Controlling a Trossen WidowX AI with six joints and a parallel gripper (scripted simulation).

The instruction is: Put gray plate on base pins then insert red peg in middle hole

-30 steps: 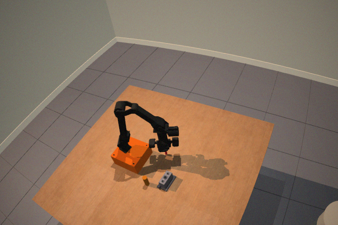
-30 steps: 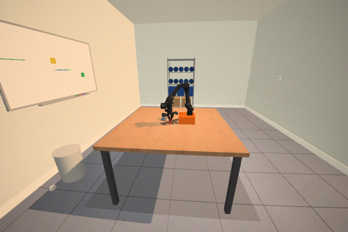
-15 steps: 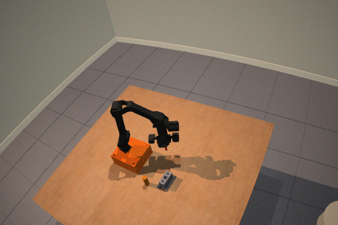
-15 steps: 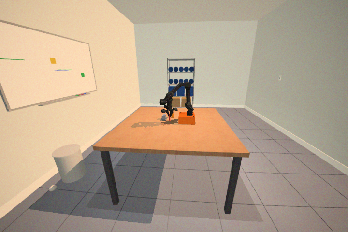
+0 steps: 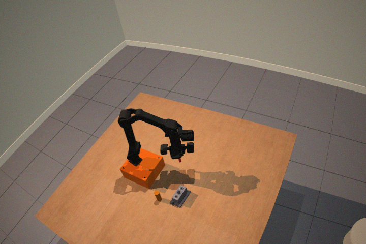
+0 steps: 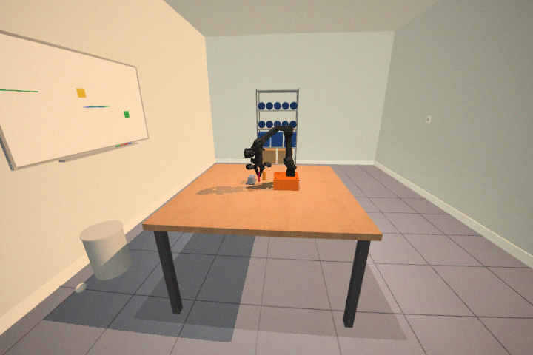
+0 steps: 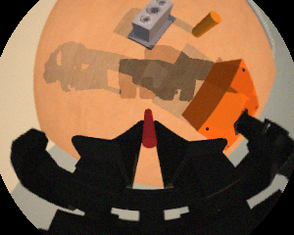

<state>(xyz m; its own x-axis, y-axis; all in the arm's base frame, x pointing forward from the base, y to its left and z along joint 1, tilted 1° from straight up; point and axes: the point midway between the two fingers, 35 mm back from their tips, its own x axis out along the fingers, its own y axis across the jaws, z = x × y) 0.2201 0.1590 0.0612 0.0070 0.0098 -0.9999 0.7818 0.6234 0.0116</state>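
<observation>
Now: the gray plate 16 cm to the right of my gripper tip, 12 cm ahead of it and 7 cm below it. From my gripper tip the other things lie so: gray base 16 cm to the right, 12 cm ahead, 11 cm below; orange cylinder 25 cm to the right, 7 cm below, 3 cm ahead; red peg right at my gripper tip.
</observation>
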